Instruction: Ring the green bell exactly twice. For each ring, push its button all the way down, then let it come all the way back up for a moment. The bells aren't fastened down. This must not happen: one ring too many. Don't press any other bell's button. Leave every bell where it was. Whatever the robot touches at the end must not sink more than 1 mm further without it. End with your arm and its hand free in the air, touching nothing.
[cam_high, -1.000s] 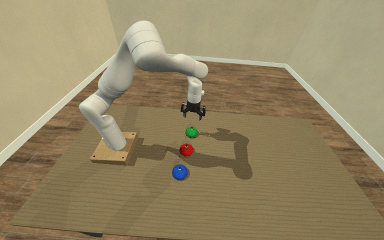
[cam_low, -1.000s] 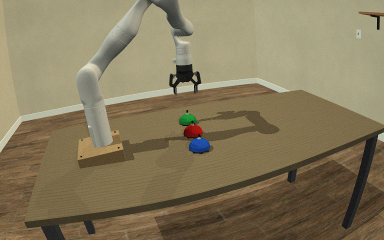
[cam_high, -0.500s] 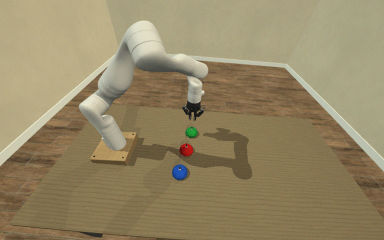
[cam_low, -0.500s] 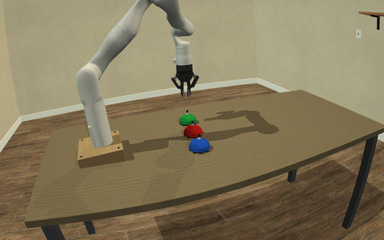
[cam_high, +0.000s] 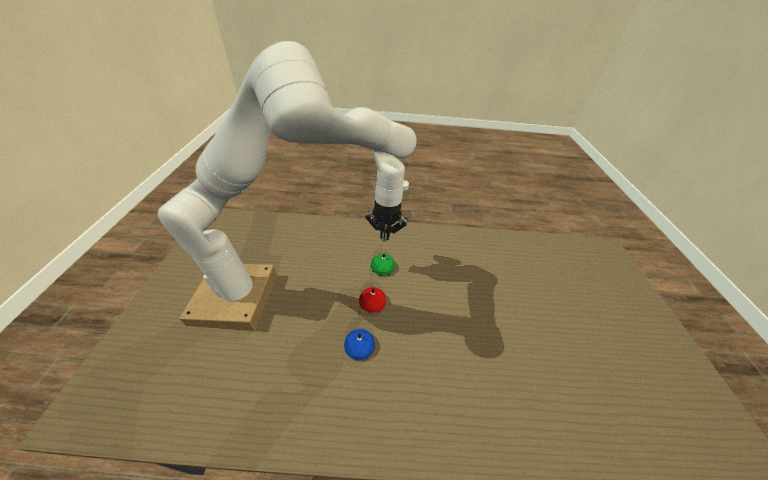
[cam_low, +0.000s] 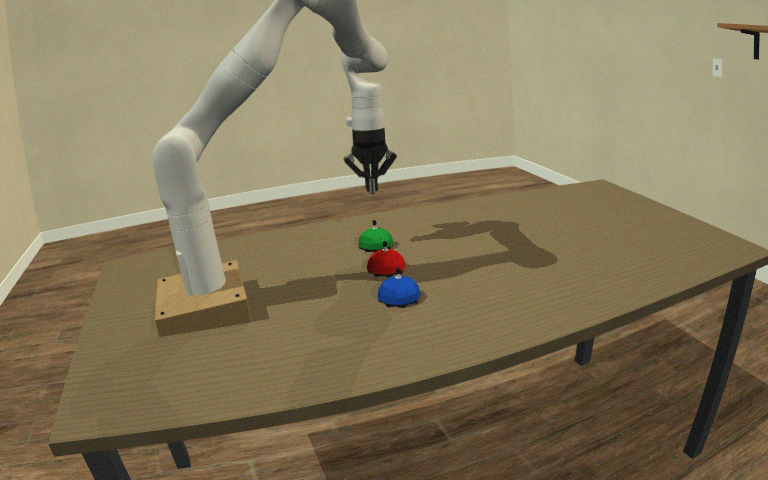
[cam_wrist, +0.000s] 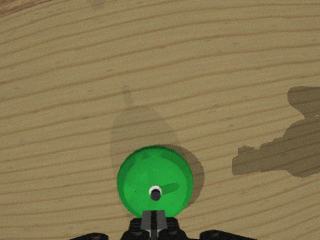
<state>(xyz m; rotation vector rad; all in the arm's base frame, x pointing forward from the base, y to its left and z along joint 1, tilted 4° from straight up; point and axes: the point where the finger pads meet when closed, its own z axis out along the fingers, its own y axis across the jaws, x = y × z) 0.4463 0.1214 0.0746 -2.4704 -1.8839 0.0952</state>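
My hand is 11 cm above the green bell. From my hand the other things lie so: red bell 4 cm behind, 14 cm to the right, 11 cm below; then blue bell 8 cm behind, 28 cm to the right, 11 cm below.
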